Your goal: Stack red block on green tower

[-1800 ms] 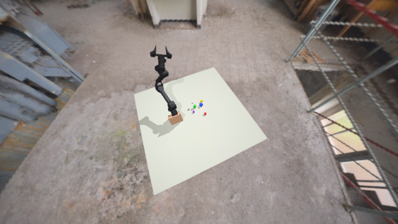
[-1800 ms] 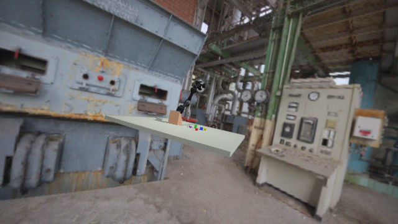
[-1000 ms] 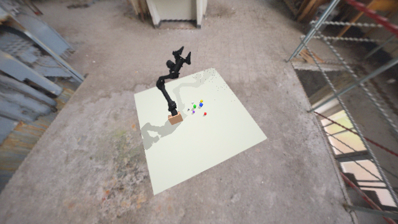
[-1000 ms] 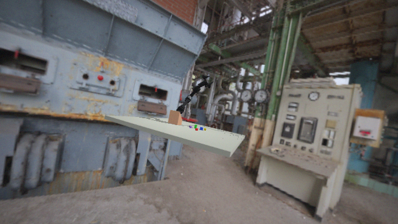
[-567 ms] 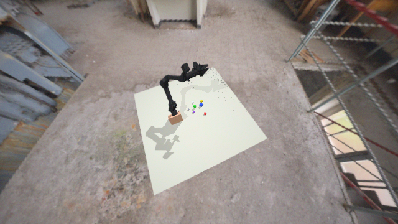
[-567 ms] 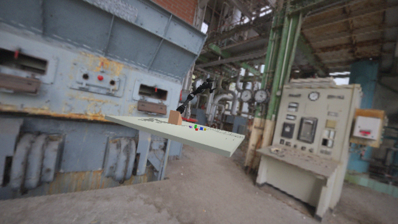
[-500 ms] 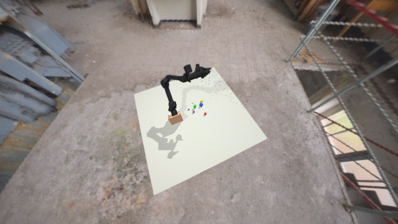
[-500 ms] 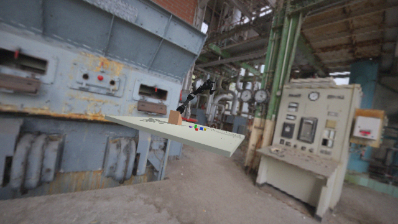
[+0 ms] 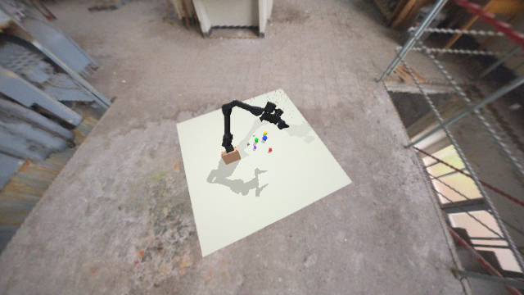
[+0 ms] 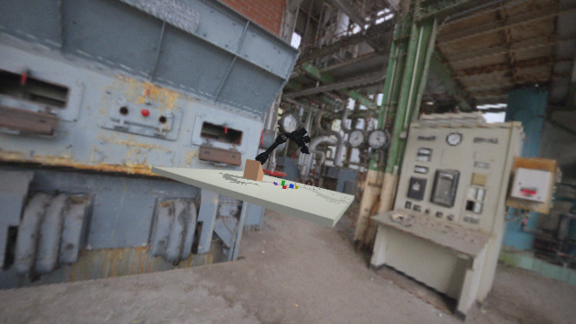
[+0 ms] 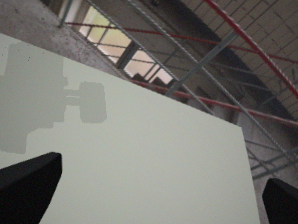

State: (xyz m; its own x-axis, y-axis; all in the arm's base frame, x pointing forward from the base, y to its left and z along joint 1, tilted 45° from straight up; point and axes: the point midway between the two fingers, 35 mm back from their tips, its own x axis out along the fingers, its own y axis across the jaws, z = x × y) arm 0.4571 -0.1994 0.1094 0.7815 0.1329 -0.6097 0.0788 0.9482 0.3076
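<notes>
Now: gripper tip 32 cm above the red block and 13 cm past it. Also, from my gripper tip: yellow block 32 cm below, 19 cm to the left, 10 cm behind; then purple block 32 cm below, 26 cm behind, 9 cm to the left; then blue block 32 cm below, 14 cm to the left, 13 cm behind.
</notes>
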